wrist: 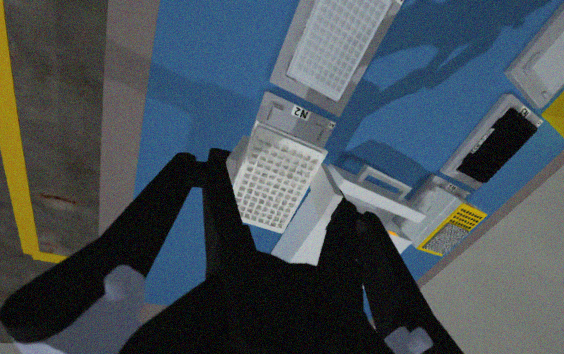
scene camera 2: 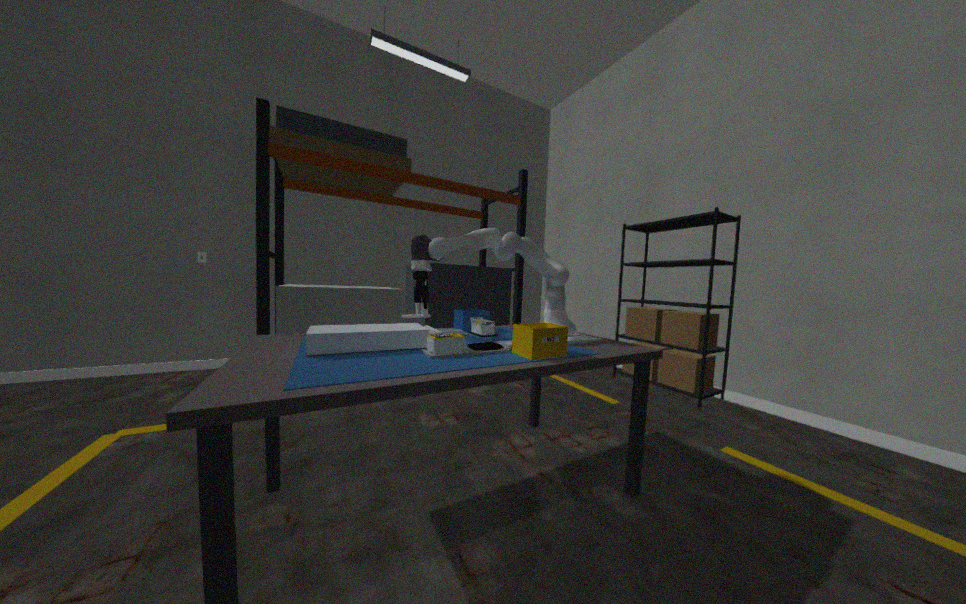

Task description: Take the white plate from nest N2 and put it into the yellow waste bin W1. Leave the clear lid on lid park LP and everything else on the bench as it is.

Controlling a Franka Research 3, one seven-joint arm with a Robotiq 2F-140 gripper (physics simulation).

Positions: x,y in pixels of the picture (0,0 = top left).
Labels:
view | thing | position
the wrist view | my gripper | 281,161
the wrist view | yellow-topped tip box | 449,219
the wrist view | white plate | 278,167
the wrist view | black plate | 508,134
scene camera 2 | yellow-topped tip box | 443,343

